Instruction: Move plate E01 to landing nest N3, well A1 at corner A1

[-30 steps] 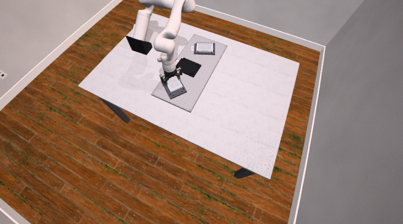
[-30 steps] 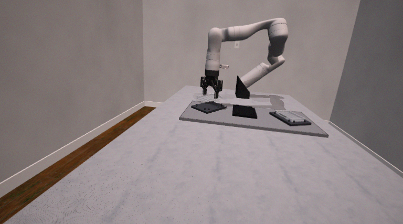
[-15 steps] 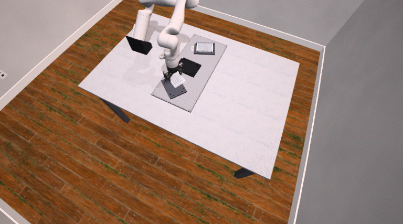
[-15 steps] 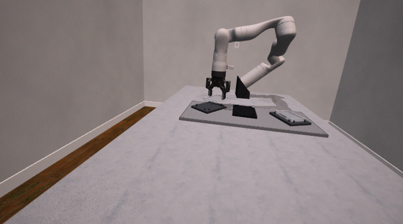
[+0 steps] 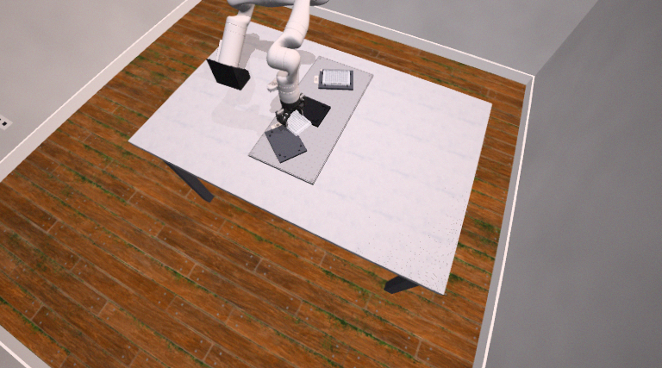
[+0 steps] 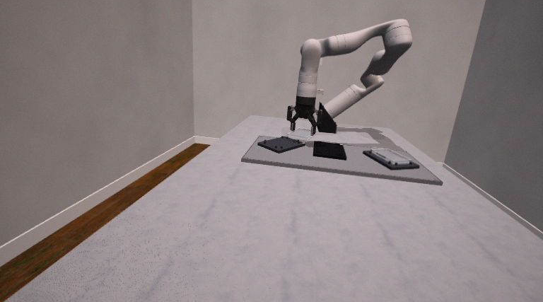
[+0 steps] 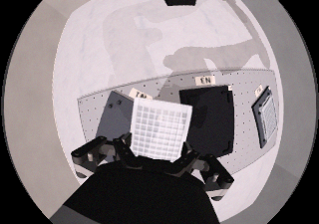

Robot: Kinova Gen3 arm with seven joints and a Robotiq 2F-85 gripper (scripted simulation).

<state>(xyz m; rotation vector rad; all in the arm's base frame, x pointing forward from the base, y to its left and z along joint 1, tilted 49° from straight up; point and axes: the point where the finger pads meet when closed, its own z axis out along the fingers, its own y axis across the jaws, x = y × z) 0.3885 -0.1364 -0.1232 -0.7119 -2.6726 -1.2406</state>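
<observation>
Now: hand 110 mm to the right of the landing nest N3, 60 mm above it and 20 mm short of it. The rest, counted from my hand: nest N1 (80 mm to the right, 60 mm below, 10 mm behind).
</observation>
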